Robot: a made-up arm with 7 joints. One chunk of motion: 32 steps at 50 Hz.
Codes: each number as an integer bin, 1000 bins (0 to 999) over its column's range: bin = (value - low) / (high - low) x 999, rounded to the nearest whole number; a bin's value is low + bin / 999 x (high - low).
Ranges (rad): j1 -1.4..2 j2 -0.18..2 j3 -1.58..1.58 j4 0..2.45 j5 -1.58..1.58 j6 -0.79..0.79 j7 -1.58..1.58
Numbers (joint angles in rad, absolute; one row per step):
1: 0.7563 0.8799 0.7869 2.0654 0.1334 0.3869 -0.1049
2: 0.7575 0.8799 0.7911 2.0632 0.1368 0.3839 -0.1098
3: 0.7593 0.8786 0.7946 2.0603 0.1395 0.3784 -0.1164
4: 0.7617 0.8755 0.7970 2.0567 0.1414 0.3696 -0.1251
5: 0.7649 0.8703 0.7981 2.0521 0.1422 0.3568 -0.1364
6: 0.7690 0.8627 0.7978 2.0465 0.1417 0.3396 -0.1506
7: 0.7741 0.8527 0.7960 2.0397 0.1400 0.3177 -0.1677
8: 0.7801 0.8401 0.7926 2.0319 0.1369 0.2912 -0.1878
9: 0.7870 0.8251 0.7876 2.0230 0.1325 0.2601 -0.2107
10: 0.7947 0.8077 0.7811 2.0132 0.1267 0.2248 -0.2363
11: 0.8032 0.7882 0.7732 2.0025 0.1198 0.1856 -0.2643
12: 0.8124 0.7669 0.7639 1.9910 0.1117 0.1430 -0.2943
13: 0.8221 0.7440 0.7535 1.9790 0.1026 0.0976 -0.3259
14: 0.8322 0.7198 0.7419 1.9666 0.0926 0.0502 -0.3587
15: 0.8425 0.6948 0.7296 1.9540 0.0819 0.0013 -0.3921
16: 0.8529 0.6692 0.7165 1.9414 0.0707 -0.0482 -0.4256
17: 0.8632 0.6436 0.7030 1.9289 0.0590 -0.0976 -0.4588
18: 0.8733 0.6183 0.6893 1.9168 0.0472 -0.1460 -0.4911
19: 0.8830 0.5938 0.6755 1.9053 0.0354 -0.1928 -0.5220
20: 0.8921 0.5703 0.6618 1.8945 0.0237 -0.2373 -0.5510
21: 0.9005 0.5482 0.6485 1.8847 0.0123 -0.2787 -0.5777
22: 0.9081 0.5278 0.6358 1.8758 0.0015 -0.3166 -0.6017
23: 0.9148 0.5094 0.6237 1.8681 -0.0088 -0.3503 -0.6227
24: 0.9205 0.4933 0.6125 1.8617 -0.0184 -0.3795 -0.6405
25: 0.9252 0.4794 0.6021 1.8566 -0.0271 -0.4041 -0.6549
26: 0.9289 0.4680 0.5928 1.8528 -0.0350 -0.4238 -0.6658
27: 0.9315 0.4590 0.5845 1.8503 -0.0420 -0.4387 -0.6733
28: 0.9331 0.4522 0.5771 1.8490 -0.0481 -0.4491 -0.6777
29: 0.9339 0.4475 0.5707 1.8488 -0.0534 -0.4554 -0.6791
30: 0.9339 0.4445 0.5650 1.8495 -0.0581 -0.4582 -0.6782
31: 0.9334 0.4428 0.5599 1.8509 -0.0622 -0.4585 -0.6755
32: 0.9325 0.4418 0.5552 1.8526 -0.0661 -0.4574 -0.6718
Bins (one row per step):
1: 634 486 748 842 542 744 466
2: 634 486 750 841 543 742 465
3: 634 485 751 840 544 739 463
4: 635 484 751 839 544 733 460
5: 636 481 752 837 544 725 456
6: 637 478 752 834 544 714 452
7: 639 473 751 832 544 700 446
8: 641 467 750 829 543 684 440
9: 643 461 748 825 541 664 433
10: 645 453 746 821 540 642 425
11: 647 444 744 817 537 617 416
12: 650 434 741 812 535 590 406
13: 653 423 738 807 532 561 396
14: 656 412 734 802 529 531 386
15: 659 401 730 797 525 500 376
16: 662 389 726 792 522 469 365
17: 665 377 722 787 518 438 354
18: 668 366 717 782 514 407 344
19: 671 355 713 777 511 378 334
20: 673 344 709 772 507 349 325
21: 676 334 705 768 503 323 317
22: 678 324 701 765 500 299 309
23: 680 316 697 762 497 278 303
24: 682 309 693 759 494 260 297
25: 683 302 690 757 491 244 292
26: 684 297 687 755 488 232 289
27: 685 293 684 754 486 222 287
28: 686 290 682 754 484 216 285
29: 686 288 680 754 483 212 285
30: 686 286 678 754 481 210 285
31: 686 285 677 755 480 210 286
32: 685 285 675 755 479 210 287

